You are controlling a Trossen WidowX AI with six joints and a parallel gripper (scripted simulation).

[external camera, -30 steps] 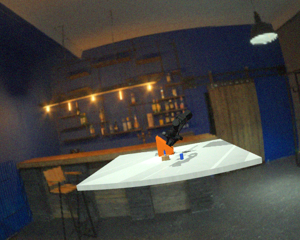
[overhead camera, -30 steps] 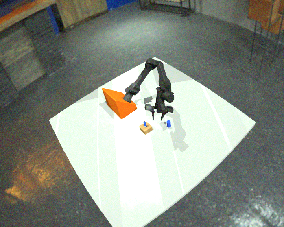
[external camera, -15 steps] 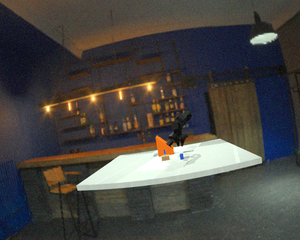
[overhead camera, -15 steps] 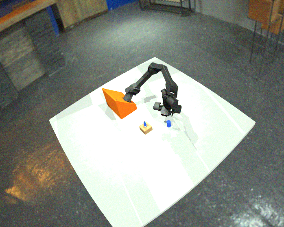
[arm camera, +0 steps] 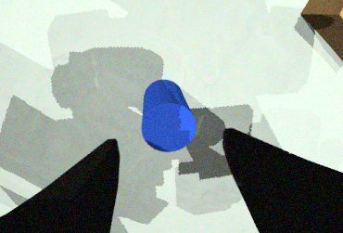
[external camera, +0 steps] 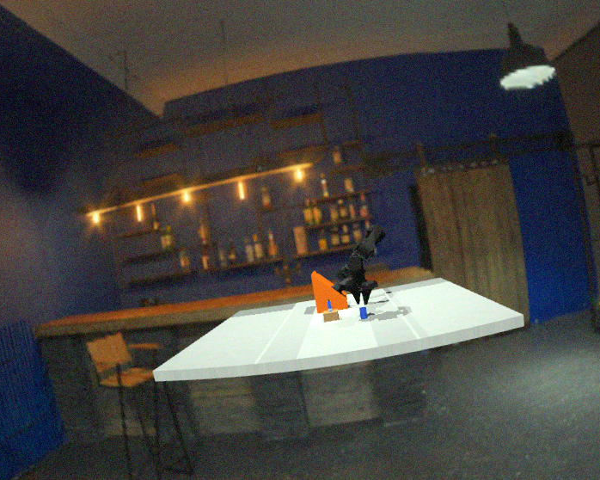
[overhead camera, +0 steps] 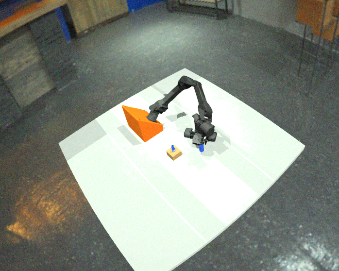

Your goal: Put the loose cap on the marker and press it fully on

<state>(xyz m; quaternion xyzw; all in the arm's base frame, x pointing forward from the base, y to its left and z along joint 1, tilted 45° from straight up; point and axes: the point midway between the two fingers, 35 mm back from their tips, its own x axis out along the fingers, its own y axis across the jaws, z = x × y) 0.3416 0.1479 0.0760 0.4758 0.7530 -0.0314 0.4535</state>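
Now: gripper tip 4 cm above the blue cap.
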